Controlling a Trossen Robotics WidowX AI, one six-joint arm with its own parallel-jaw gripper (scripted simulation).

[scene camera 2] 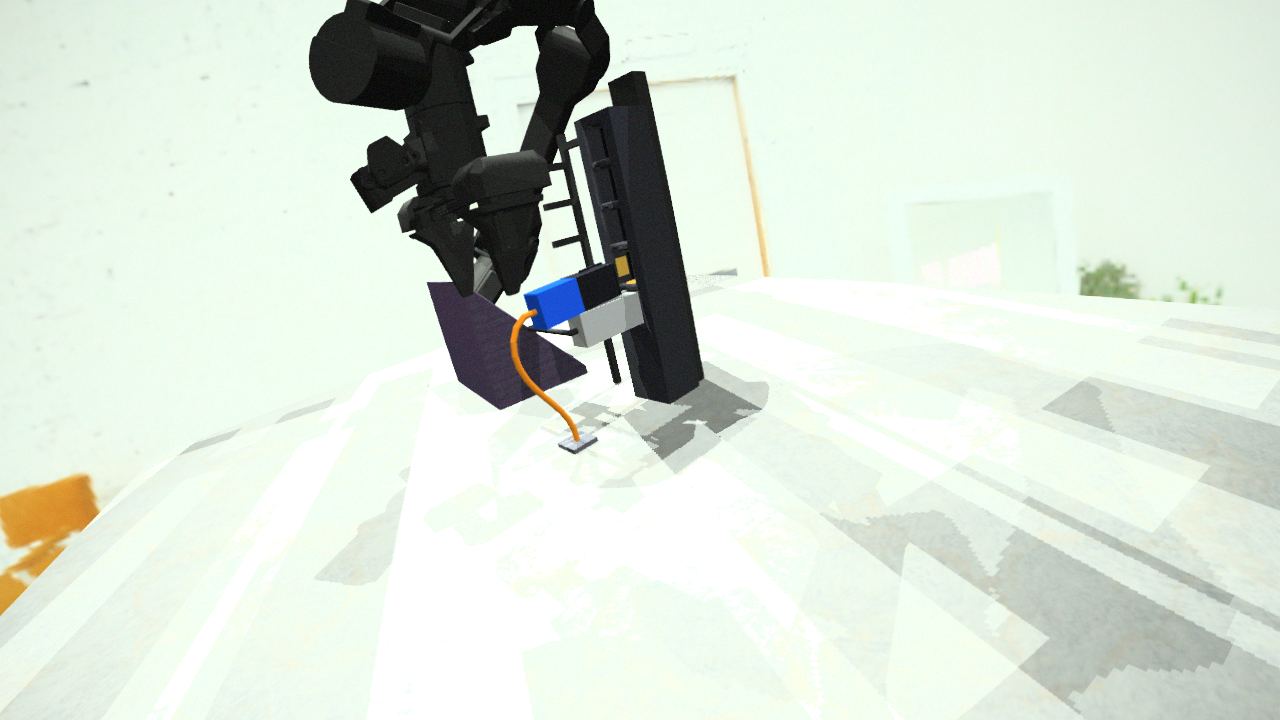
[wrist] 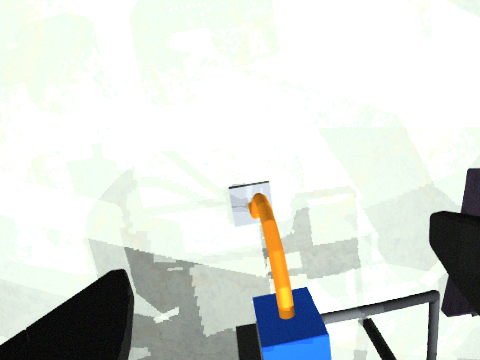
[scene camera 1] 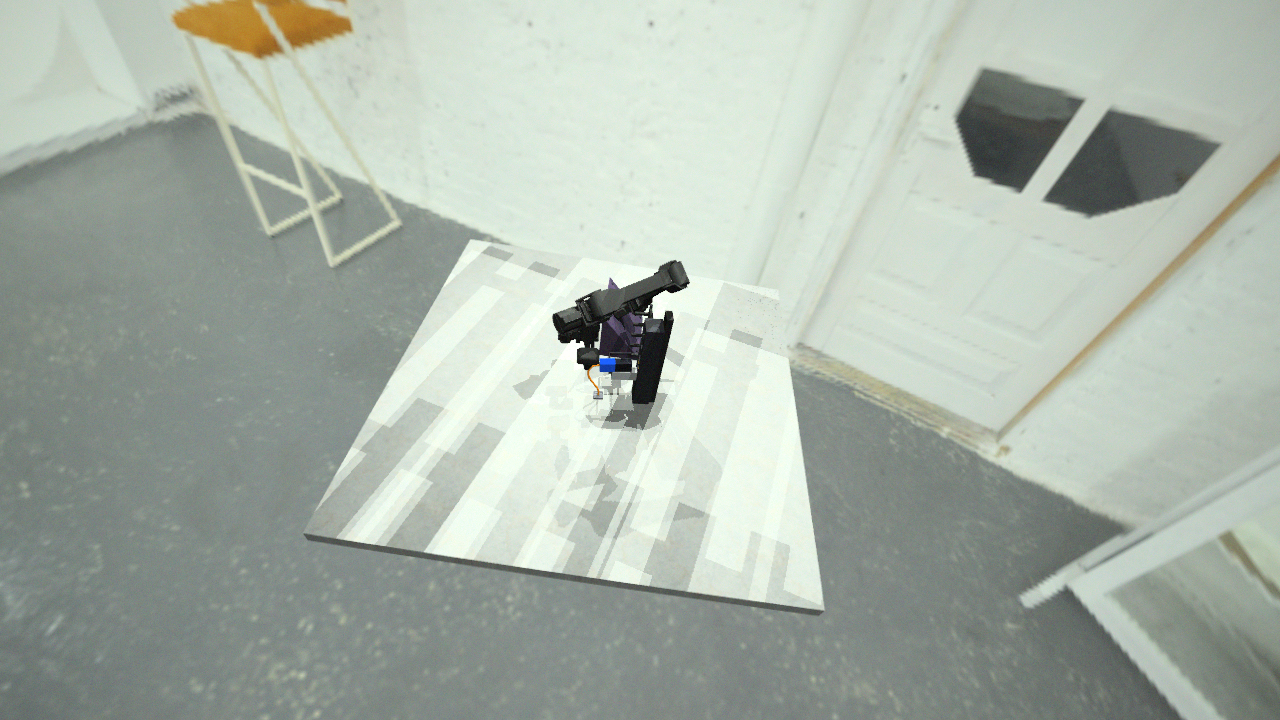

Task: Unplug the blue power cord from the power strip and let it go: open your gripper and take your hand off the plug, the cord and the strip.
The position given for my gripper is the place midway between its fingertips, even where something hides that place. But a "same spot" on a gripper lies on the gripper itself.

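Scene camera 1 shows my gripper. Scene camera 2 shows the gripper too. My gripper is also visible in the wrist view [284, 258]. For my gripper, [scene camera 1: 587, 356] and [scene camera 2: 504, 154] are the same spot.
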